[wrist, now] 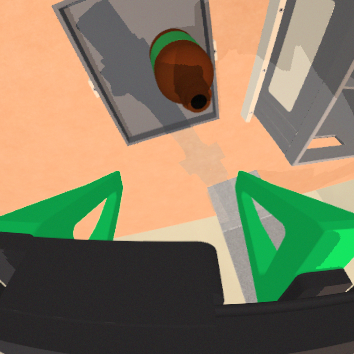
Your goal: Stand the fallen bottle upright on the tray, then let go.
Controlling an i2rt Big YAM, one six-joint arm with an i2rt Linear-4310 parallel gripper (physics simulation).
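Places are measured from the arm's base along level axes (x ahead, y left, z up), in millimetres.
Pixels of known places: gripper, fingertip midpoint: (178,178).
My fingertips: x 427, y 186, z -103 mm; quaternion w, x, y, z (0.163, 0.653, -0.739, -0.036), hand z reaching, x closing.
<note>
Ahead of a thing's pixels: the offset from my fingertips to its top centre. "spot": to the spot under its first point.
The brown bottle {dx -10, dy -40, dz -100 mm} (182,72) with a green band stands on the grey tray {dx -27, dy -6, dz -234 mm} (137,121), near its right wall. It looks upright, with its dark open mouth facing up towards the camera and its base mostly hidden under its body. My gripper (178,178) is open, with its two green fingers wide apart and nothing between them. The fingertips are apart from the bottle and appear below the tray's near edge in the view.
A grey open-framed container {spot: dx -115, dy -189, dz -140 mm} (280,131) with a pale bar {spot: dx -133, dy -177, dz -230 mm} (249,111) along its left side stands to the right of the tray. A grey speckled strip (223,202) lies below the tray, partly behind the right finger. Shadows fall across the tray.
</note>
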